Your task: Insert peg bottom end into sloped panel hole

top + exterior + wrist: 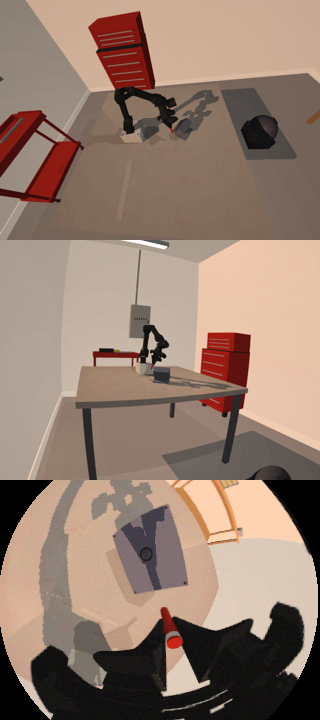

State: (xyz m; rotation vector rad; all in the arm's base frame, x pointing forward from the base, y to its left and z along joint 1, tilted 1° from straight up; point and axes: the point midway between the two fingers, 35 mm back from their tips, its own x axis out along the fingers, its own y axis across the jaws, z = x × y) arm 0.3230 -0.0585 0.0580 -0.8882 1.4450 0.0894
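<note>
Right now my gripper tip is 10 cm short of the sloped grey panel, 7 cm above it and 4 cm to the right of it. From my gripper tip the other things lie so: red round peg 1 cm to the left, 1 cm above.
</note>
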